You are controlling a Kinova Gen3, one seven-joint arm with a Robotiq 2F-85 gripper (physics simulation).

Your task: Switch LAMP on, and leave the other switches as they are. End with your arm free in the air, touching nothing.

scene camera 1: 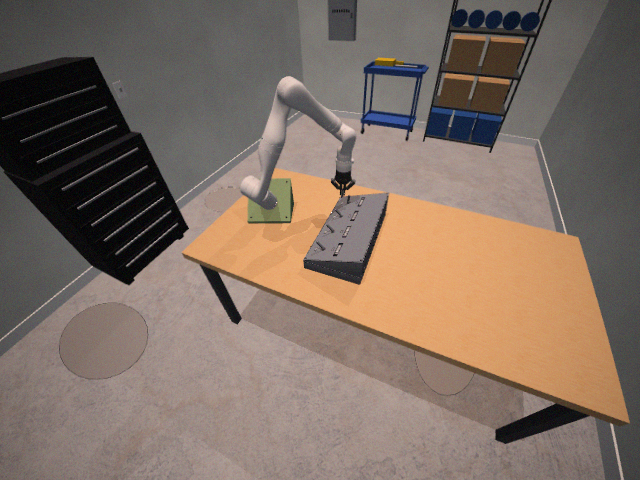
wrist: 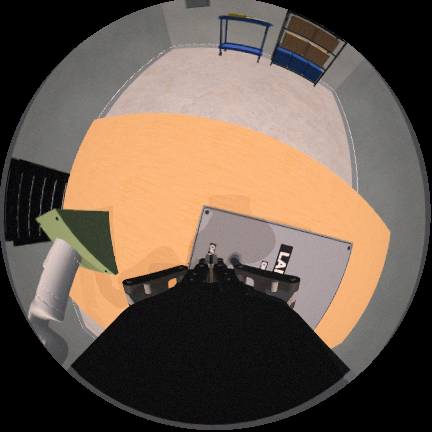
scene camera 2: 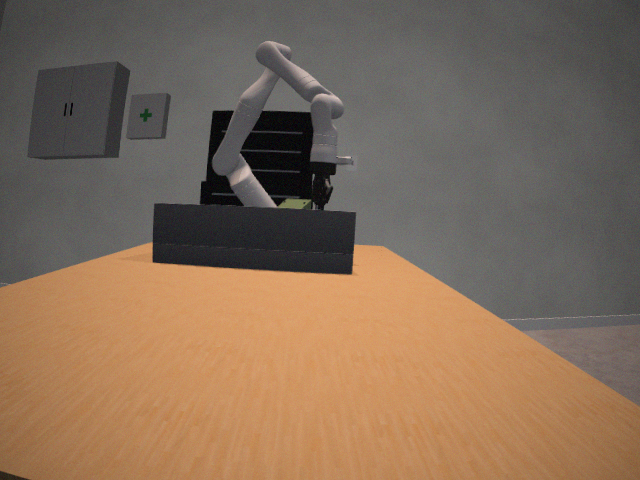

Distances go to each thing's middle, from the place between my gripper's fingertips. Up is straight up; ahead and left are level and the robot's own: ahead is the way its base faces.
The grey sloped switch panel [scene camera 2: 243, 237] is 170 mm to the right of my hand, 120 mm ahead of it and 50 mm below it.
